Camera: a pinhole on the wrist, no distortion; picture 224 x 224 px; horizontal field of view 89.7 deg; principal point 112.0 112.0 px. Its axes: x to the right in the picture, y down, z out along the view. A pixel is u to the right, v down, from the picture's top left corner.
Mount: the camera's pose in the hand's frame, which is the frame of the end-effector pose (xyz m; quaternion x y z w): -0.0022 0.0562 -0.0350 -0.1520 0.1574 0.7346 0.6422
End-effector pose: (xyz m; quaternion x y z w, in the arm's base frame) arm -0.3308 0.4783 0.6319 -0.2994 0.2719 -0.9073 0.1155
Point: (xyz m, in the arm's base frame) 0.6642 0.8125 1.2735
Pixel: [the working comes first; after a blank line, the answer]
In the camera's frame: -0.8960 0.7135 0.5762

outside the picture
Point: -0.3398 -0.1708 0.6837
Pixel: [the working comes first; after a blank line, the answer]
In the camera's frame: 0.2230 -0.3178 0.4933

163 39
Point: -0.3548 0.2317 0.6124
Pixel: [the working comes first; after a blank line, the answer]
In the camera's frame: 0.0798 -0.1185 0.1661

166 32
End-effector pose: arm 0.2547 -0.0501 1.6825 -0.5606 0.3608 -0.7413 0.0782
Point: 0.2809 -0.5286 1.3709
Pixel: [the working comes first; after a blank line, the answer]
In the camera's frame: 0.3273 -0.0519 0.4188

200 98
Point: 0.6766 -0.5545 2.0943
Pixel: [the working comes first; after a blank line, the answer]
In the camera's frame: -0.4057 -0.3954 0.5777

33 35
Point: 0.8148 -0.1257 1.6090
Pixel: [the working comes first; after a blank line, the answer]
In the camera's frame: -0.3143 0.2496 0.4590

35 173
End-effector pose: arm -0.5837 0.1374 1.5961 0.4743 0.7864 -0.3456 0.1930
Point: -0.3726 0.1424 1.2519
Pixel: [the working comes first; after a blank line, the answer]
In the camera's frame: 0.1010 -0.1437 0.3436

145 65
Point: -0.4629 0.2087 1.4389
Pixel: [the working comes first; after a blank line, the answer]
In the camera's frame: 0.0666 -0.0999 0.1329

168 27
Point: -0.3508 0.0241 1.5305
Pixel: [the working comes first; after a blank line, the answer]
In the camera's frame: 0.0736 0.1238 0.2030

153 181
